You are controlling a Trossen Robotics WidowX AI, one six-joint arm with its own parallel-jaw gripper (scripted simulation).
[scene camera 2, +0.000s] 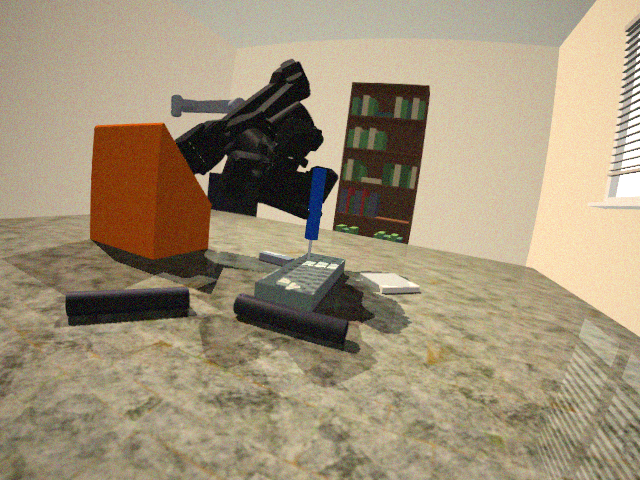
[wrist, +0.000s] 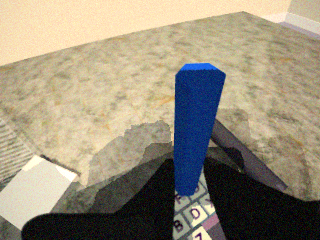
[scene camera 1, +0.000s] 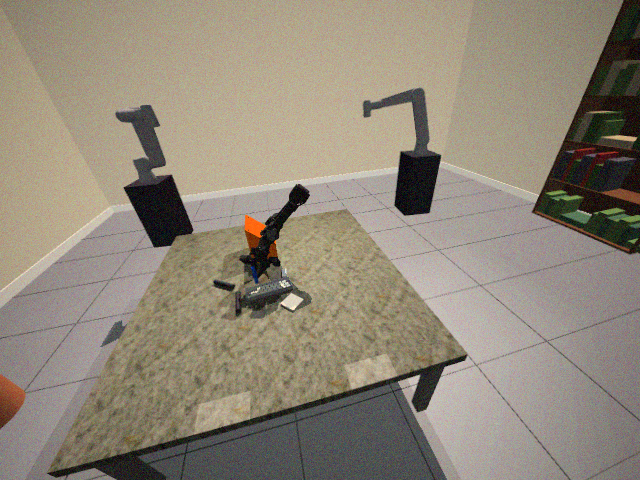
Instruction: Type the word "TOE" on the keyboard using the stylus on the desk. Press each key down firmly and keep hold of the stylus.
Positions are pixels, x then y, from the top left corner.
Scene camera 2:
my gripper: 314, 217
stylus: 319, 175
white pad: 390, 282
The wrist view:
my gripper: 188, 164
stylus: 198, 87
